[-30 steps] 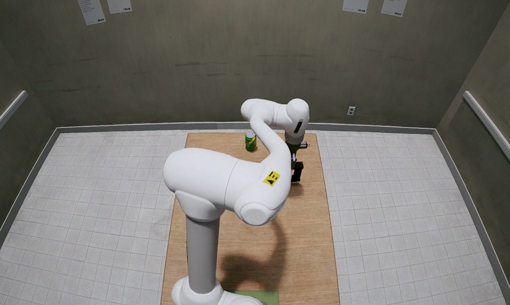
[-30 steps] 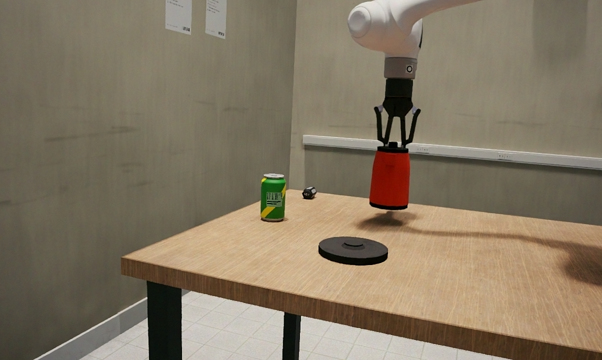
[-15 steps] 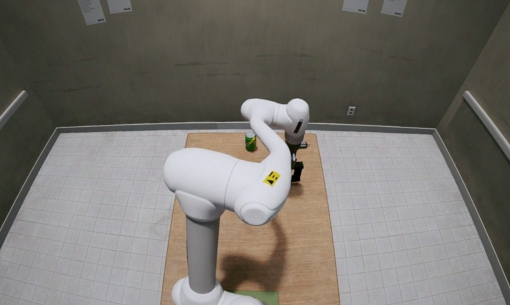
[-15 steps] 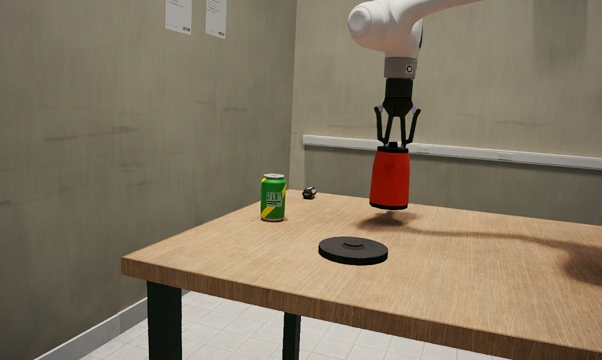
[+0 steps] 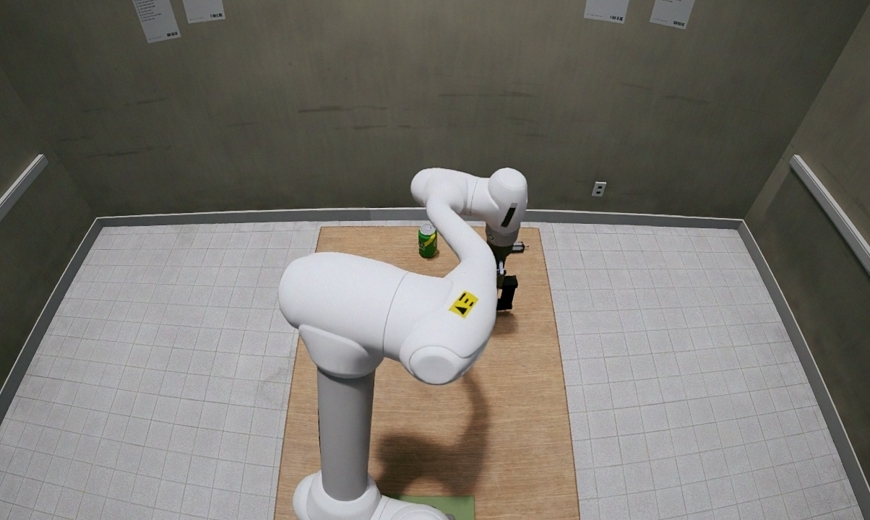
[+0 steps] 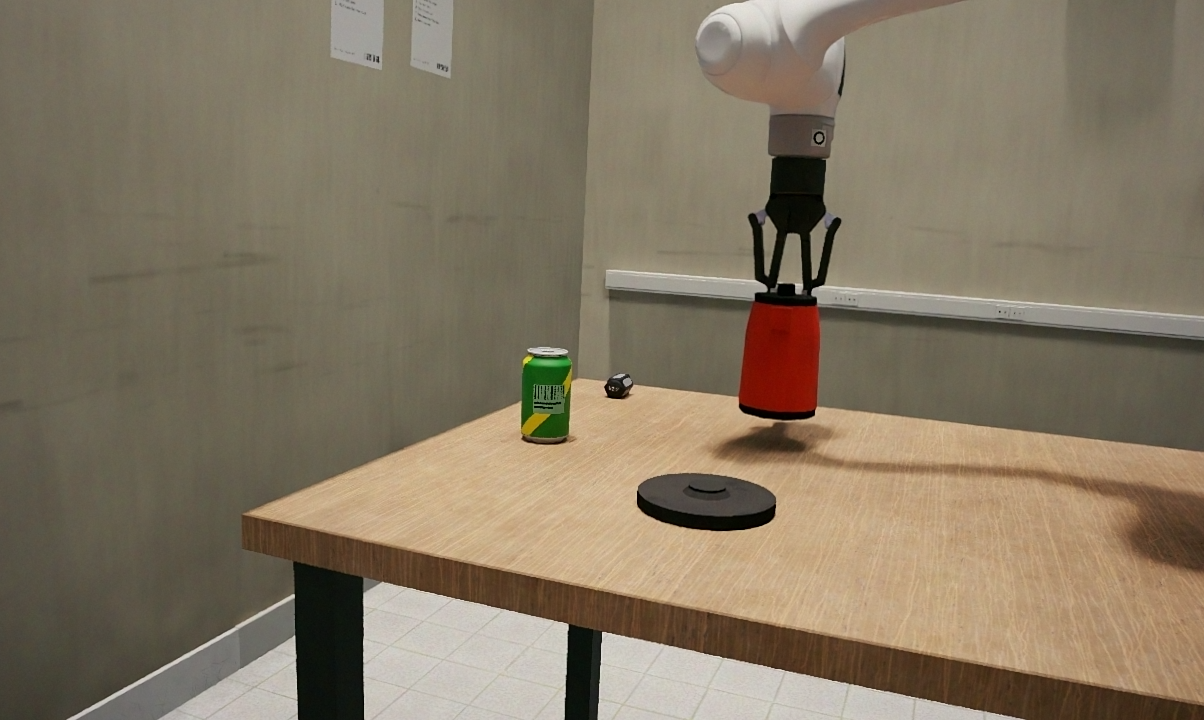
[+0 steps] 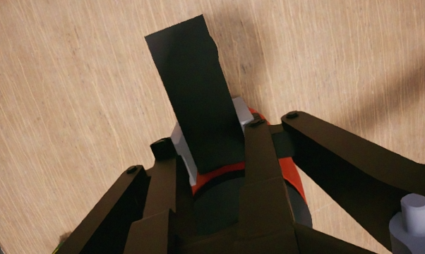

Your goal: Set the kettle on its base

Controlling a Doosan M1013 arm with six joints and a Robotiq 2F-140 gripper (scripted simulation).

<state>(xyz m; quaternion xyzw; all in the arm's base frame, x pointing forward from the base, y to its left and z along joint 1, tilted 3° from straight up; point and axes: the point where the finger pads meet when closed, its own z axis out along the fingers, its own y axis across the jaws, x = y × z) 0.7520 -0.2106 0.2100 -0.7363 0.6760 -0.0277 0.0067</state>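
My gripper is now 5 cm above the red kettle and 3 cm to the right of it. Round my hand: round black base 38 cm to the left, 17 cm below, 1 cm ahead; then can 28 cm ahead, 20 cm to the left, 12 cm below.
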